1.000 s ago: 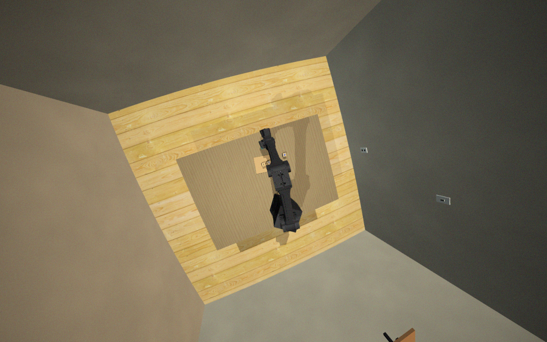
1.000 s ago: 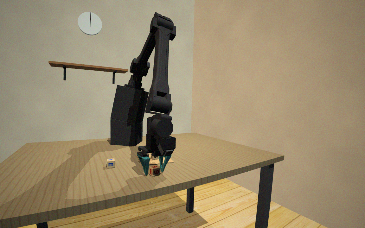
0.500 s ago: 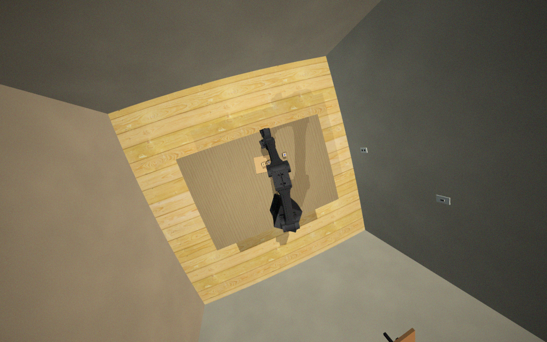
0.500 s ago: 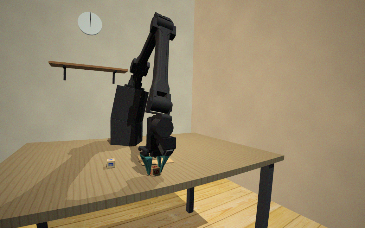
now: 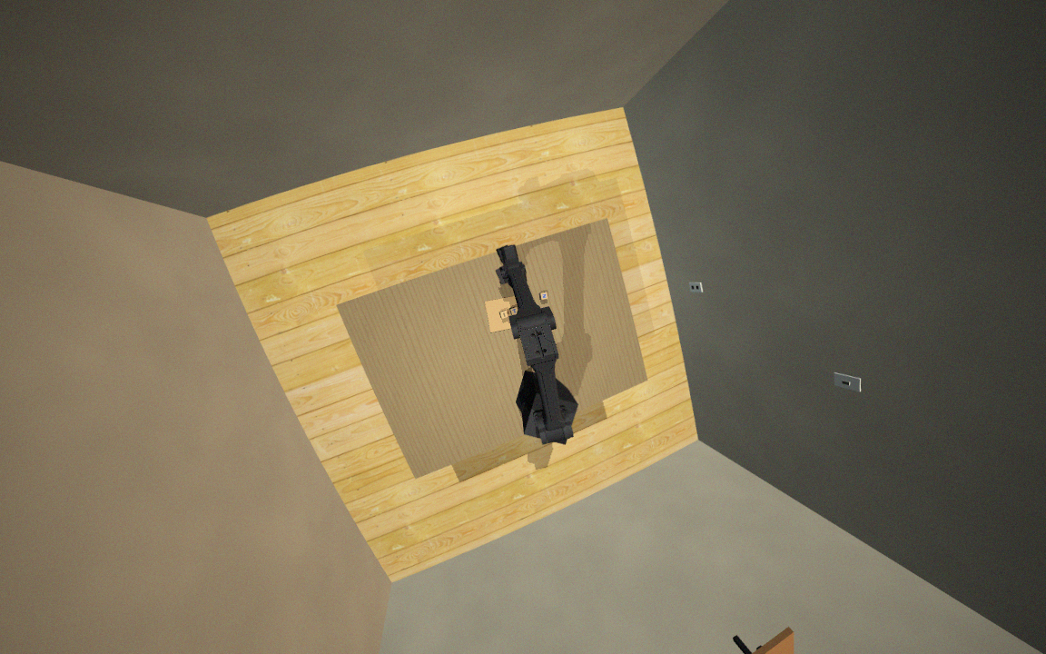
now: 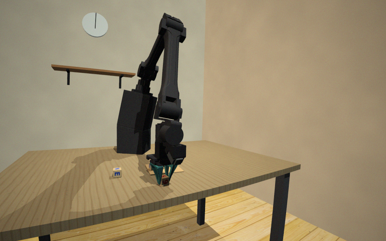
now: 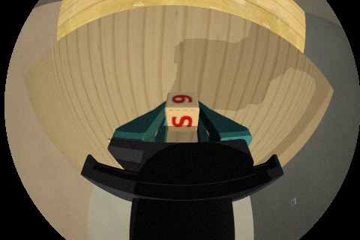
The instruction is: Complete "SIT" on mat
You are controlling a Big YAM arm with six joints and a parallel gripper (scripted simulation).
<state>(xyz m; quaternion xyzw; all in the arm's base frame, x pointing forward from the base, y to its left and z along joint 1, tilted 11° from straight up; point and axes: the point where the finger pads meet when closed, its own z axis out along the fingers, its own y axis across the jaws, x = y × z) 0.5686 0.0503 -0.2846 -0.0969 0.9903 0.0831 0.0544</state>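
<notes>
Now: the letter block right at my hand. From my hand the other things lie so: tan mat 17 cm behind, 5 cm to the left, 1 cm below.
</notes>
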